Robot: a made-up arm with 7 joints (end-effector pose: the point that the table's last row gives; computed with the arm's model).
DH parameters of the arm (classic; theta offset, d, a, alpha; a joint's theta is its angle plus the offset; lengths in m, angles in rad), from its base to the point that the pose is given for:
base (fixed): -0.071 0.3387 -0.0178 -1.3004
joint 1: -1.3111 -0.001 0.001 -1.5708
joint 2: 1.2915 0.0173 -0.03 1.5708
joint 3: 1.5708 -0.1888 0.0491 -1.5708
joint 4: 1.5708 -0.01 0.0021 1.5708
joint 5: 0 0.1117 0.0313 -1.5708
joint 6: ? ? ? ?
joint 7: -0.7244 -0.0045 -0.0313 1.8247
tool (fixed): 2.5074 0.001 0 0
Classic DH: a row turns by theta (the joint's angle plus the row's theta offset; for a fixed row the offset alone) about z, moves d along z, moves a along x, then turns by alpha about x.
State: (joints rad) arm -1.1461 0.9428 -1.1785 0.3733 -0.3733 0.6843 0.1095
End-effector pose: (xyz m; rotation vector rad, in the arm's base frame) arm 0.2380 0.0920 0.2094 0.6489 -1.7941 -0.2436
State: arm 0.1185 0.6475 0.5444 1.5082 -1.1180 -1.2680 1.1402
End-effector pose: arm 0.0029 0.2194 0.0926 -1.7857 0.8085 -0.7697
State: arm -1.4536 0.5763 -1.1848 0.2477 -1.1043 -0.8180 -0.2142
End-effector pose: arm 0.2383 -0.0770 0.2821 -1.8273 -1.8455 0.4393
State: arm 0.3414 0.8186 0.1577 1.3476 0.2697 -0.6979 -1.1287
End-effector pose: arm -0.0721 0.2769 0.1204 0.0638 -0.4620 0.2616
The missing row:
joint 6: -1.5708 -0.03 0.046 1.5708
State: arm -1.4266 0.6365 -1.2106 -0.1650 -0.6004 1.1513 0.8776
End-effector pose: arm 0.1942 -0.0629 0.2445 0.4789 -2.4619 -0.2117
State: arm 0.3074 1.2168 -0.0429 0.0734 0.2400 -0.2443 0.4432
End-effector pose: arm 0.0841 0.2356 0.1768 0.4910 -2.2764 -0.4300
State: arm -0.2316 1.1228 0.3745 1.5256 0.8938 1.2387 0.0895
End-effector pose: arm 0.0171 0.2959 0.2540 2.2554 0.2752 -0.2258
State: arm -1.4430 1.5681 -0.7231 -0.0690 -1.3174 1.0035 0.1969
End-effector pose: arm 0.1868 0.1115 0.4036 0.4347 -1.8555 0.6064
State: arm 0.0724 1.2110 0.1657 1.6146 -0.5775 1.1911 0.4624
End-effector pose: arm -0.0235 0.2742 0.2082 2.3425 0.5070 0.6713
